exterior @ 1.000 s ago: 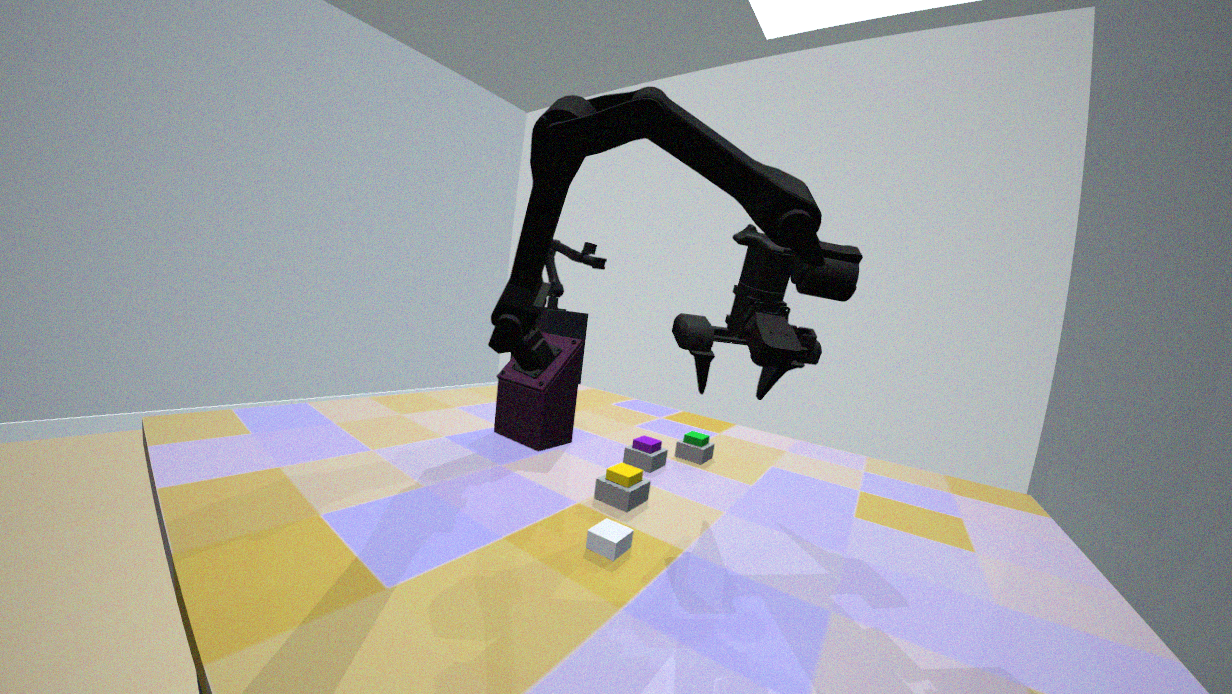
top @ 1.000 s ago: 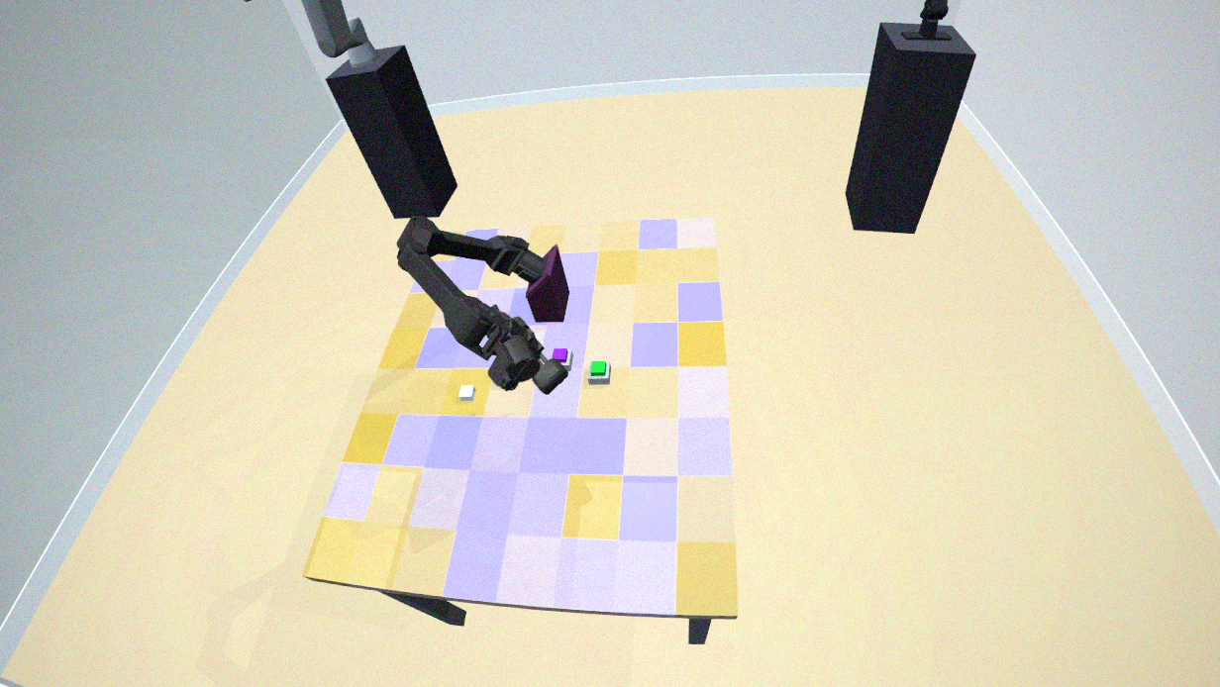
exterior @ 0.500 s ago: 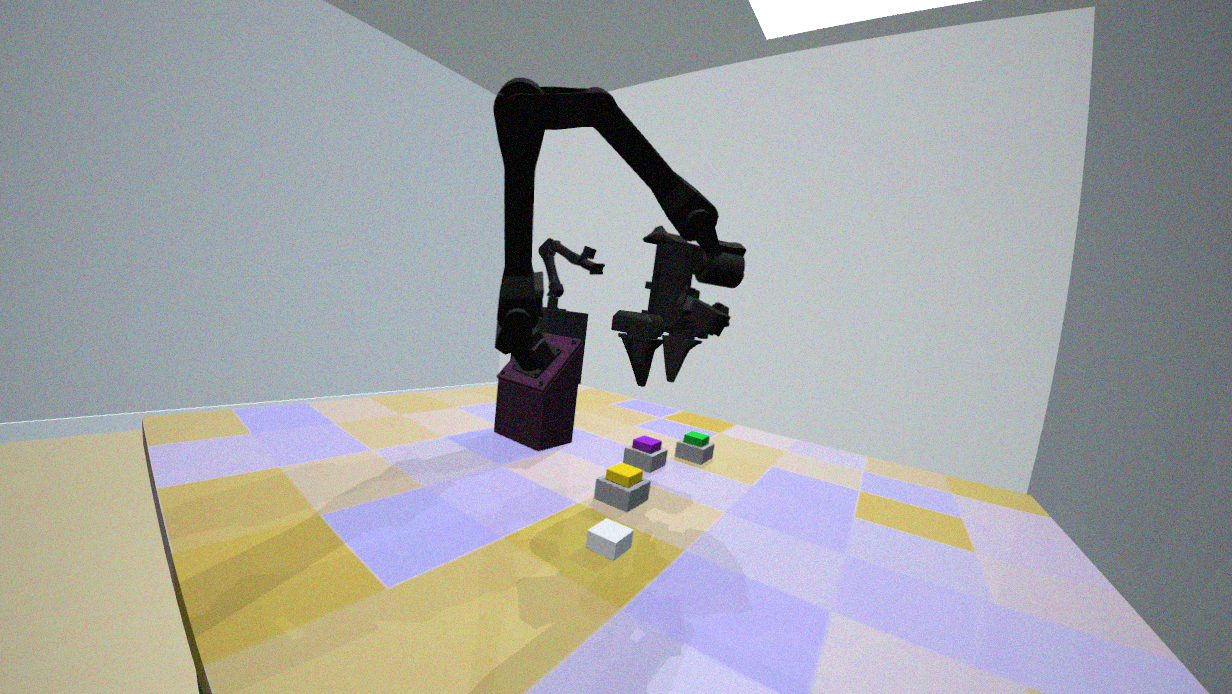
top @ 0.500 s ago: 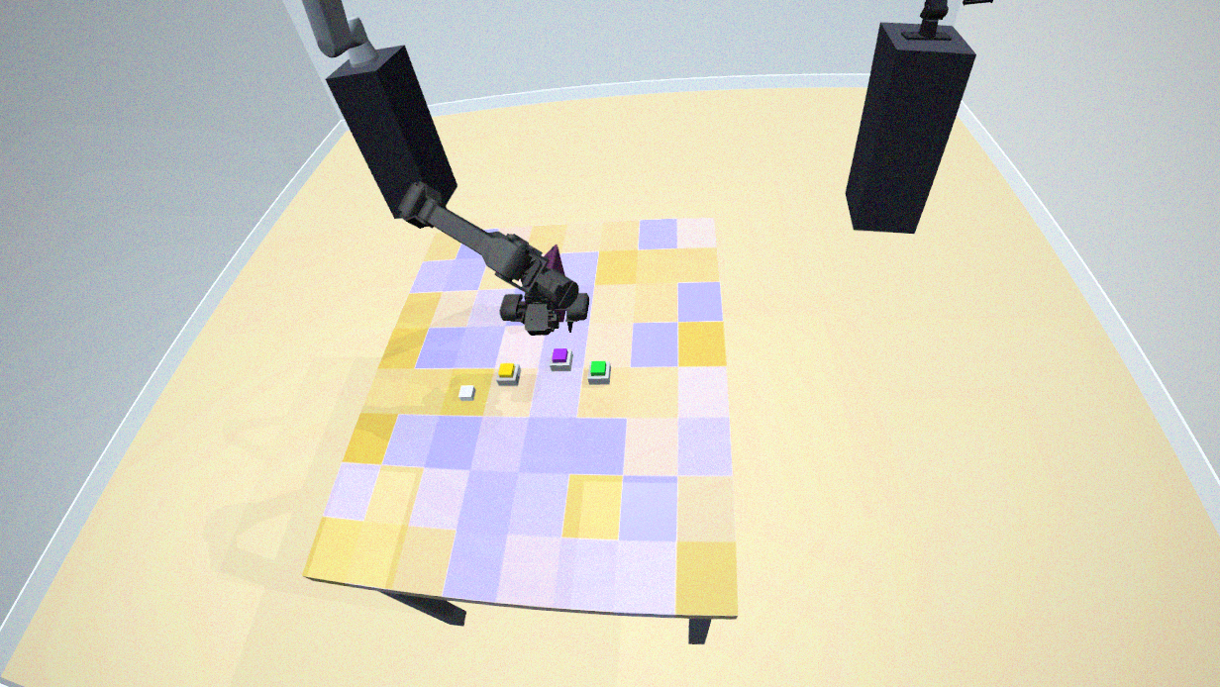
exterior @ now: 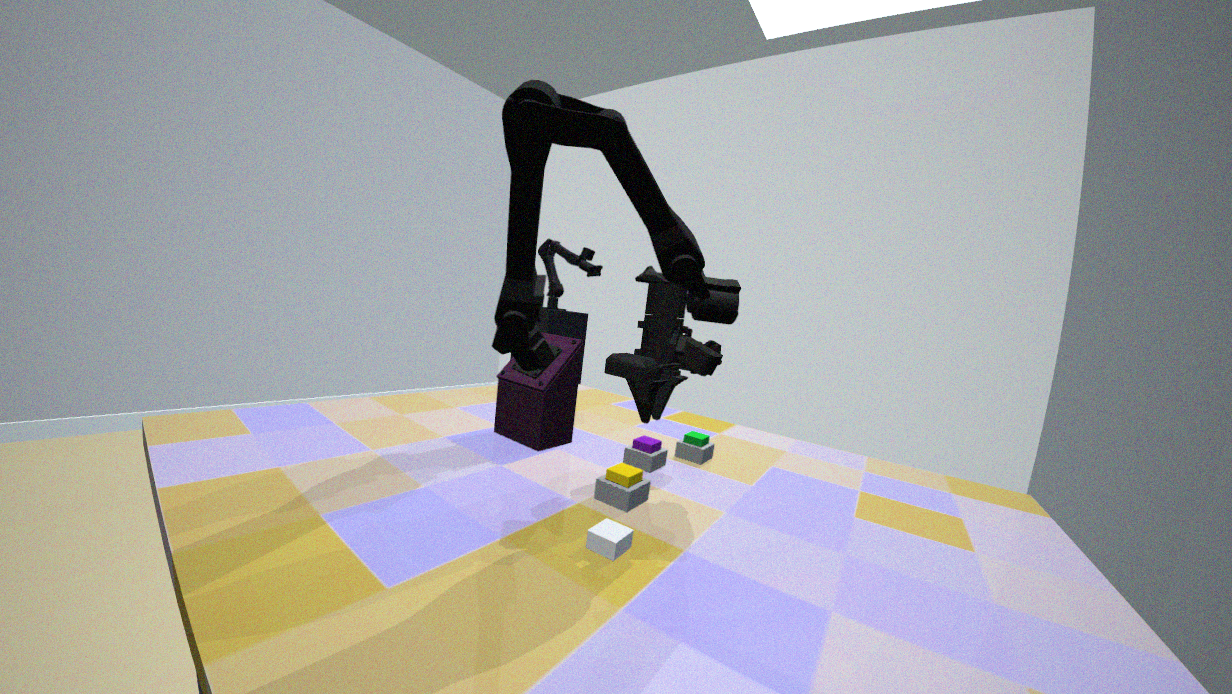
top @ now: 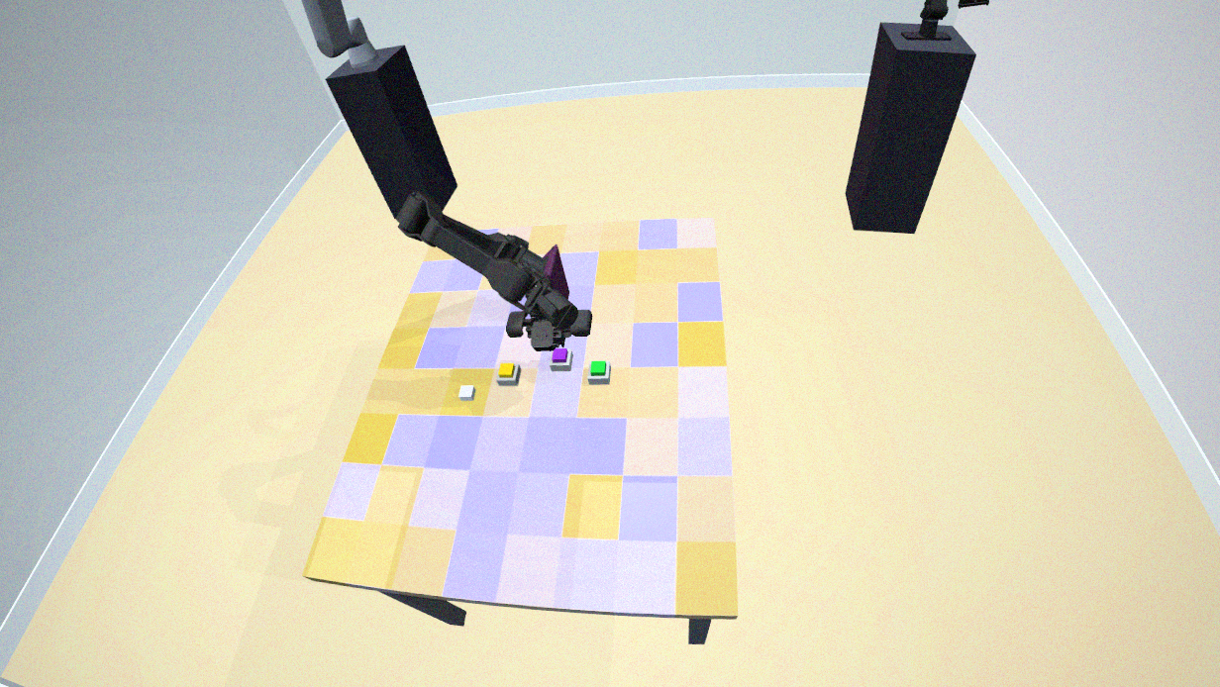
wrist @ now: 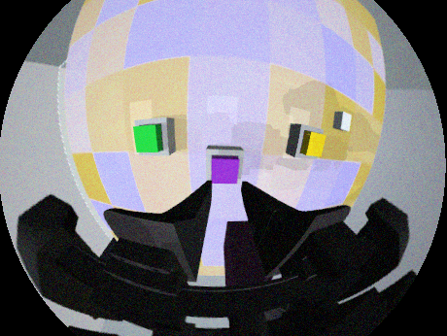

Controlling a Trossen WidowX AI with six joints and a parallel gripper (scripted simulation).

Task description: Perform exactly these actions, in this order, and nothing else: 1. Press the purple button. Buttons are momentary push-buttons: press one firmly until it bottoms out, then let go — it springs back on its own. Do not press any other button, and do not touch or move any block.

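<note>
Right now the purple button is 4 cm below my gripper tip. From my gripper tip the other things lie so: yellow button (12 cm to the right, 5 cm ahead, 4 cm below); small white block (21 cm to the right, 11 cm ahead, 6 cm below); green button (10 cm to the left, 4 cm below, 3 cm ahead).
</note>
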